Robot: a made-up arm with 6 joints. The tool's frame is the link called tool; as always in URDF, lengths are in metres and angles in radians.
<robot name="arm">
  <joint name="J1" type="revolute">
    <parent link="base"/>
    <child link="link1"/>
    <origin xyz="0 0 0.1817" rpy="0 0 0"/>
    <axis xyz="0 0 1"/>
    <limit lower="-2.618" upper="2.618"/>
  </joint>
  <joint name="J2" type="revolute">
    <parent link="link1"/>
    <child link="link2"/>
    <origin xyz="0 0 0" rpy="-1.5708 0 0"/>
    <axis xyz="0 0 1"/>
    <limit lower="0" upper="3.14"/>
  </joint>
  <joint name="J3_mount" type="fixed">
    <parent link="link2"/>
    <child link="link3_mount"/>
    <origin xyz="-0.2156 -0.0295 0" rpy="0 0 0"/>
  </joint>
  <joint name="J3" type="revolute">
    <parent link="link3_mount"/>
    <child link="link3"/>
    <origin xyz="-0.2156 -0.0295 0" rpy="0 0 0"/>
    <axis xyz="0 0 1"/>
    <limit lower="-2.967" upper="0"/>
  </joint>
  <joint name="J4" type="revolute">
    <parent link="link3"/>
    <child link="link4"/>
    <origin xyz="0.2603 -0.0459 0" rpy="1.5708 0 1.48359"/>
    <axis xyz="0 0 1"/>
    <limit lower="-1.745" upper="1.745"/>
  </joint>
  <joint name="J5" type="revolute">
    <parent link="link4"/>
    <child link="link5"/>
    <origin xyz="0 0 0" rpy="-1.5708 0 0"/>
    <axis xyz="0 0 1"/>
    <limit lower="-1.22" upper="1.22"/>
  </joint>
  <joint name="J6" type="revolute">
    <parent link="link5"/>
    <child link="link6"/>
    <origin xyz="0.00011 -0.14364 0" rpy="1.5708 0 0"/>
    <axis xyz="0 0 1"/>
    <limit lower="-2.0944" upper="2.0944"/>
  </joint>
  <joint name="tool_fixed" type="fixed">
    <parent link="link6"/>
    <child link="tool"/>
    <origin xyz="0 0 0" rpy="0 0 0"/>
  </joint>
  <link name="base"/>
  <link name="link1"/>
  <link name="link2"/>
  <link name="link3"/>
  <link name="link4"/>
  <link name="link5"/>
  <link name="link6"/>
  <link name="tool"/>
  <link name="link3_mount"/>
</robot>
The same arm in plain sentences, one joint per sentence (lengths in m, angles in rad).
The arm has six revolute joints in a row. What follows holds with every joint at zero, and every direction is one of the base frame's. Joint 1 sits 0.1817 m along +z from the base frame's origin and turns about +z, from -2.618 to 2.618 rad. Joint 2 sits at the same point as joint 1 and turns about +y, from 0 to 3.14 rad. Joint 3 sits 0.4312 m along -x and 0.059 m along +z from joint 2 and turns about +y, from -2.967 to 0 rad. Joint 4 sits 0.2603 m along +x and 0.0459 m along +z from joint 3 and turns about the direction (0.9962, 0, 0.0871), from -1.745 to 1.745 rad. Joint 5 sits at the same point as joint 4 and turns about +y, from -1.22 to 1.22 rad. Joint 6 sits 0.1431 m along +x and 0.0124 m along +z from joint 5 and turns about the direction (0.9962, 0, 0.0871), from -2.0944 to 2.0944 rad. The tool frame, which is the frame that the pose is given for, sits at the same point as joint 6; its axes are the base frame's turned by roll 0, pitch 1.4836 and yaw 0 rad (as in URDF: about the fixed x, then y, then z).
